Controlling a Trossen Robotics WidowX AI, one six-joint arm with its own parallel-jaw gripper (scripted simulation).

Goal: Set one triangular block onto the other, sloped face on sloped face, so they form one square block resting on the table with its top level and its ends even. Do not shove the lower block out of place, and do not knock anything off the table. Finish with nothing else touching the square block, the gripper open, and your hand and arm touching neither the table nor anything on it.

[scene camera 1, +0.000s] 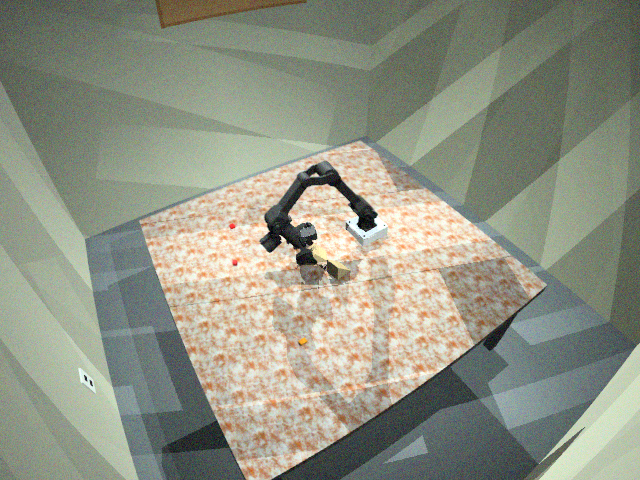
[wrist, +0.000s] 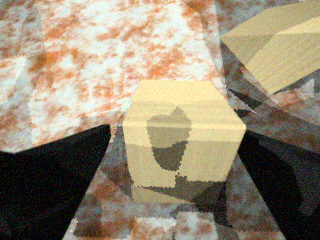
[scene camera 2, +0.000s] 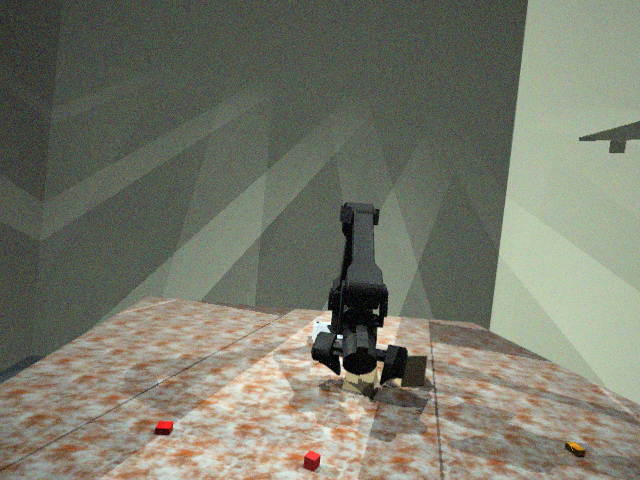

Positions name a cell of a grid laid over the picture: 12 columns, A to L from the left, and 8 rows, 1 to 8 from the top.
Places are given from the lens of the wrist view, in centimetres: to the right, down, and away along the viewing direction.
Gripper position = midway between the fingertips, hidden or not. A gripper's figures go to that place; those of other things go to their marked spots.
my gripper (wrist: G5): 1, 1, 11
triangular block (wrist: G5): 1, 1, 7
